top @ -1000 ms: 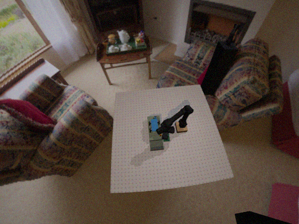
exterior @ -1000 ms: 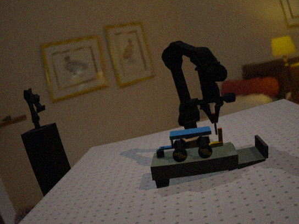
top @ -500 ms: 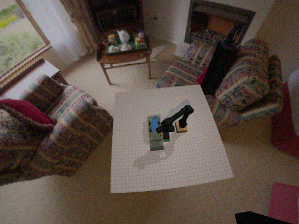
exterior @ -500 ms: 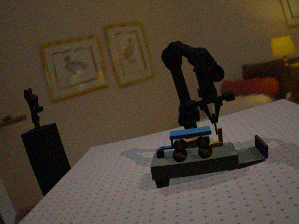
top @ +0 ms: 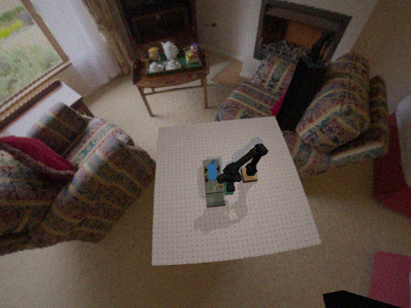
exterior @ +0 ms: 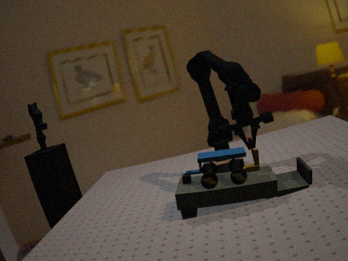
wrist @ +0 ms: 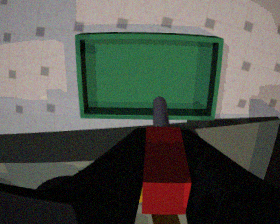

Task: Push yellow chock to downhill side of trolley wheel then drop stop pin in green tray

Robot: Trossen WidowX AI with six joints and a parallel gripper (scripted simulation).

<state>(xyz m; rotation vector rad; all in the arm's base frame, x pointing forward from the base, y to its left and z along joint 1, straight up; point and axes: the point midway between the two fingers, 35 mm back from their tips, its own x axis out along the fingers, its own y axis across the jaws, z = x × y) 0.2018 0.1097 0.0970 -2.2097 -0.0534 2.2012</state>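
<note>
Right now my gripper tip is 7 cm short of the yellow chock, 2 cm to the left of it and 3 cm above it. Round my gripper tip: blue-topped trolley: 13 cm ahead, 10 cm to the right; red-headed stop pin: right at my gripper tip; dark end wall: 11 cm ahead, 15 cm to the left, 8 cm below.
</note>
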